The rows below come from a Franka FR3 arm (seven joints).
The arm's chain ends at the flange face. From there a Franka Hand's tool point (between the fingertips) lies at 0.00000 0.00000 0.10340 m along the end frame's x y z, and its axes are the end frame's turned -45 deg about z.
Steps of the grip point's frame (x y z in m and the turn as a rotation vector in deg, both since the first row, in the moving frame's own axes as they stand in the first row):
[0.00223 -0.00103 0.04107 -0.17 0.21 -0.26]
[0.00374 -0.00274 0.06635 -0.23 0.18 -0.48]
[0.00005 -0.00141 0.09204 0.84 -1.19 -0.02]
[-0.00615 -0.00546 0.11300 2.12 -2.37 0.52]
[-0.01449 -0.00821 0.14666 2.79 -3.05 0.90]
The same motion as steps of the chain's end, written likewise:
[0.00036 -0.00225 0.04107 0.03 0.27 -0.26]
[0.00018 -0.00464 0.06635 -0.04 0.29 -0.48]
[0.00163 -0.00148 0.09207 -0.25 -1.44 -0.02]
[-0.00248 0.00020 0.11316 -0.18 -3.17 0.52]
[-0.00860 0.00417 0.14693 -0.18 -4.13 0.90]

